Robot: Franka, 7 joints.
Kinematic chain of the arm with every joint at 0, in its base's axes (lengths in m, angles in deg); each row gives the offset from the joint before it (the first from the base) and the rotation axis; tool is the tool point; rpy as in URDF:
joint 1: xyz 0 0 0.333 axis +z
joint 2: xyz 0 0 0 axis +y
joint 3: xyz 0 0 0.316 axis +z
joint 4: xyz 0.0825 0 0 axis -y
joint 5: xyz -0.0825 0 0.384 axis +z
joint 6: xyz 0 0 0 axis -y
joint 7: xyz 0.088 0 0 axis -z
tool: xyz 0 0 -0.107 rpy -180 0 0
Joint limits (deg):
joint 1: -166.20..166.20
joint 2: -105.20..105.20
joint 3: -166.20..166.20
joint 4: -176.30..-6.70
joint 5: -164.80..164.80
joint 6: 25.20..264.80
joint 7: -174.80..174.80
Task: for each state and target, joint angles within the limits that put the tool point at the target. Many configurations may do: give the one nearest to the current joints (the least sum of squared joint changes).
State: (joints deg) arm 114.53 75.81 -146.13 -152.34 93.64 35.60 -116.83
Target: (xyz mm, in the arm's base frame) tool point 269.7 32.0 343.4
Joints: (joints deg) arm 104.85 71.88 -125.37 -169.15 89.37 45.15 -116.83
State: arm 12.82 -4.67 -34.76 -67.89 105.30 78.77 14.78
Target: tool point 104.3 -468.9 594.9
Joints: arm -18.04 -14.88 -68.64 -116.86 86.57 67.93 14.78
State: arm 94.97 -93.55 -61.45 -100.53 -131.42 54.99 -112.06
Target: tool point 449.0 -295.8 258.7
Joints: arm 82.93 -101.60 -78.66 -122.44 -119.38 41.16 -112.06
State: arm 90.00 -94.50 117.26 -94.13 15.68 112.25 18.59
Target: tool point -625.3 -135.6 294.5
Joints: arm 78.06 -85.42 94.38 -98.86 13.15 113.14 18.59
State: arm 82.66 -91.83 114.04 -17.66 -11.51 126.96 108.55
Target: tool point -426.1 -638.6 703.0
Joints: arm 70.55 -60.02 106.20 -19.72 -12.27 133.73 108.55
